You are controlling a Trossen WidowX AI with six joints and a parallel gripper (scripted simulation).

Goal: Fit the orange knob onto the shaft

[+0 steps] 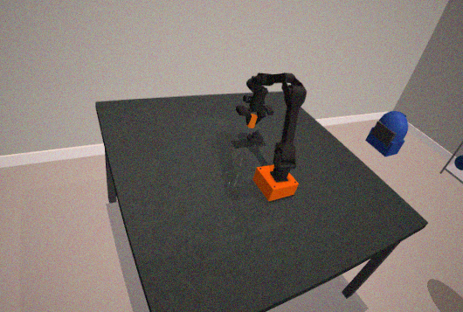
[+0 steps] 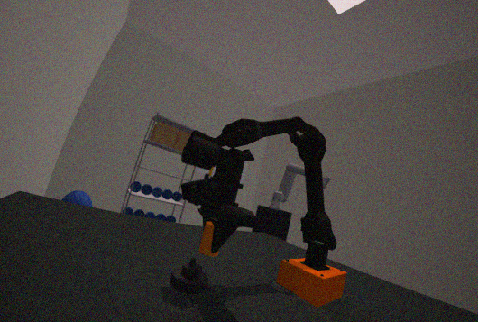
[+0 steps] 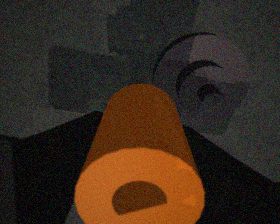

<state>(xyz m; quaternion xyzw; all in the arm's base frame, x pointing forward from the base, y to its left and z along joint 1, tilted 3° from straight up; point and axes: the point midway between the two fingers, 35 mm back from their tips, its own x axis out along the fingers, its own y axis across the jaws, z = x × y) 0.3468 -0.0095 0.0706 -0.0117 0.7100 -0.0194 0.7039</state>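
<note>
My gripper tip is now 50 mm to the left of the round pedestal and 80 mm above it. Also, from my gripper tip: orange knob (20 mm above).
</note>
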